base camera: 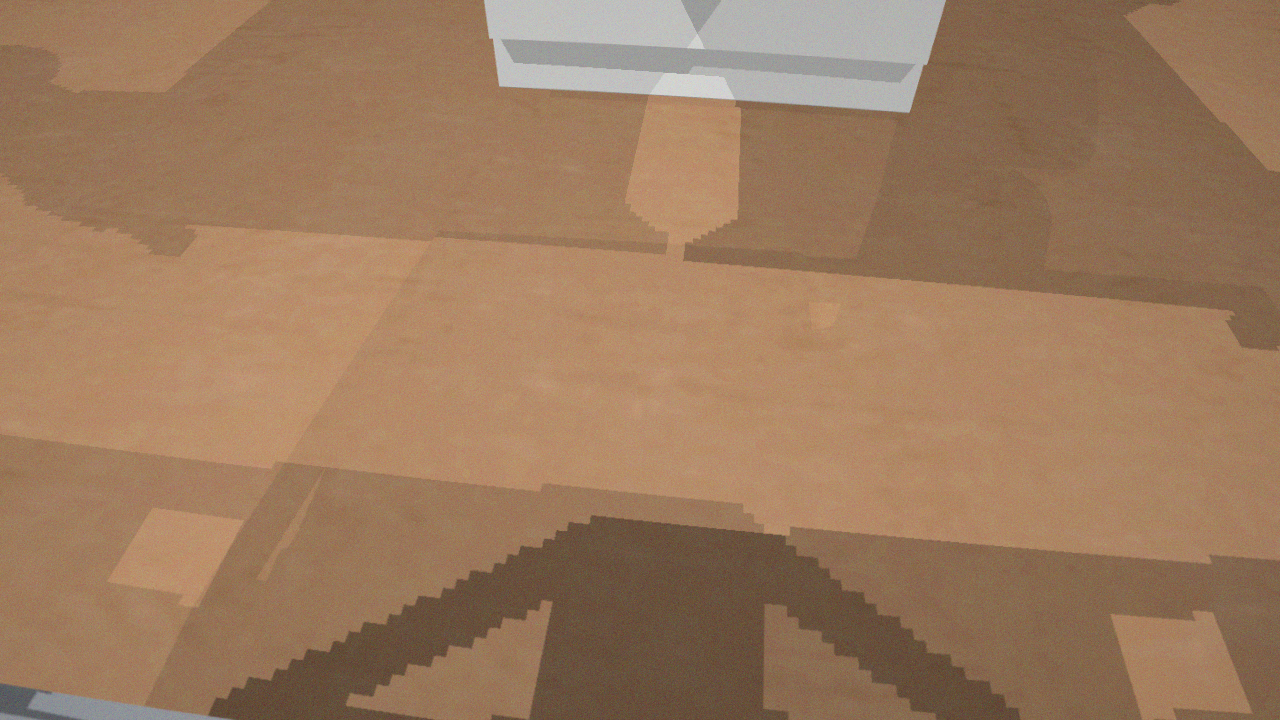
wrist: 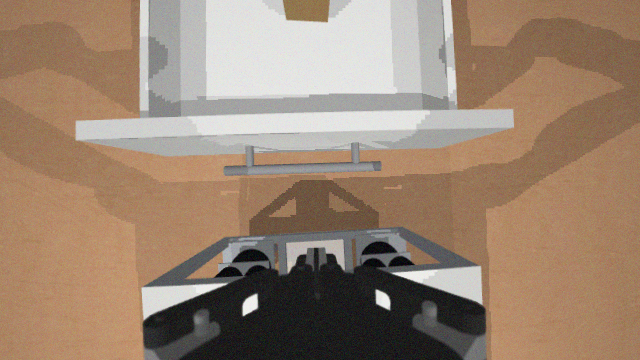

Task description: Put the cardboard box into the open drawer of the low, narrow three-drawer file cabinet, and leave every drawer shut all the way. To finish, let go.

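Places are measured from the arm's base along level axes (x back, y right, z up), in centimetres.
Pixels of known places: gripper, fingertip midpoint: (wrist: 316,260).
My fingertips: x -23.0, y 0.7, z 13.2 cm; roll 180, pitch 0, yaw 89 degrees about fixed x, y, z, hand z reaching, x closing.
Behind a point stands the place of what it marks.
The cardboard box (wrist: 307,10) {z 1.4, x -52.1, y 1.1 cm} lies inside the open drawer (wrist: 300,60) {z -0.5, x -46.4, y -0.2 cm} at the top edge of the wrist view, with its near end showing. The drawer's front panel (wrist: 295,125) {z 10.0, x -34.3, y -0.6 cm} spans the view, and a grey bar handle (wrist: 302,168) {z 4.2, x -30.7, y -0.5 cm} stands out from it. My gripper (wrist: 316,260) {z 13.2, x -23.0, y 0.7 cm} is shut and empty, on the near side of the handle and apart from it in the wrist view. In the base camera view the lower part of the white file cabinet (base camera: 716,76) {z -37.1, x -78.0, y 1.9 cm} shows at the top; the drawer and gripper do not show there.
My own base (wrist: 190,260) {z -12.3, x -15.1, y -24.1 cm}, a grey frame with white sides, lies below the gripper in the wrist view, on the near side of the drawer. Wood floor (base camera: 644,385) {z -39.6, x -39.5, y -2.1 cm} (wrist: 550,260) {z -39.6, x 2.0, y 79.7 cm} with shadows of the arm and cabinet lies around. A corner of the base (base camera: 80,707) {z -28.7, x -14.8, y -18.6 cm} shows at lower left.
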